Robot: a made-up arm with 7 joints. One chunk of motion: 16 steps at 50 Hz.
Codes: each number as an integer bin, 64 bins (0 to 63) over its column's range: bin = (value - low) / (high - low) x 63, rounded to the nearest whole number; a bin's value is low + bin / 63 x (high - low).
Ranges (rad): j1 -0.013..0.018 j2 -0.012..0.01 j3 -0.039..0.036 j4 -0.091..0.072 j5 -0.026..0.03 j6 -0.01..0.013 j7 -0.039..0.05
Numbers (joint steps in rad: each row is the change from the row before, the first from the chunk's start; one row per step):
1: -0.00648 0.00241 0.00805 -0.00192 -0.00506 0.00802 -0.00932
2: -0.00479 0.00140 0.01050 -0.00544 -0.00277 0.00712 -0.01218
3: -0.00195 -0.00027 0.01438 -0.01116 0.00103 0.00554 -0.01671
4: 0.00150 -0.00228 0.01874 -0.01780 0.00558 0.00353 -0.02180
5: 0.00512 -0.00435 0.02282 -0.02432 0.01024 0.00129 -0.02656
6: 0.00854 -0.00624 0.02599 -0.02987 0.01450 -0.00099 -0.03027
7: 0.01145 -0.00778 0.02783 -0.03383 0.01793 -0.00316 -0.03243
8: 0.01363 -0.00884 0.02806 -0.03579 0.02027 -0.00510 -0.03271
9: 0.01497 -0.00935 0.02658 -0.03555 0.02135 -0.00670 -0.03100
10: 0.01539 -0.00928 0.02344 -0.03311 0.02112 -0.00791 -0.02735
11: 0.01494 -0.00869 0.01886 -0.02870 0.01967 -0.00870 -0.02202
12: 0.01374 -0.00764 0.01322 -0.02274 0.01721 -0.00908 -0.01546
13: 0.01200 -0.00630 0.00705 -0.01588 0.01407 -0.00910 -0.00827
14: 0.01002 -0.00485 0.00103 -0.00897 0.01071 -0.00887 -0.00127
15: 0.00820 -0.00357 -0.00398 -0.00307 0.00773 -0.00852 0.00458
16: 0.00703 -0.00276 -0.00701 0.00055 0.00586 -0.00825 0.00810
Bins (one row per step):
1: 13 41 40 34 24 49 21
2: 17 38 42 33 26 47 19
3: 22 34 45 31 30 43 16
4: 29 28 49 28 36 37 12
5: 37 22 52 26 41 31 9
6: 44 16 55 24 46 25 6
7: 50 12 56 22 49 19 5
8: 54 9 56 21 52 13 4
9: 57 8 55 21 53 9 6
10: 58 8 52 22 53 6 8
11: 57 9 49 24 51 4 12
12: 54 12 44 26 49 3 17
13: 51 16 39 29 45 2 22
14: 47 20 34 32 41 3 27
15: 43 24 29 34 38 4 31
16: 41 26 27 35 36 5 33

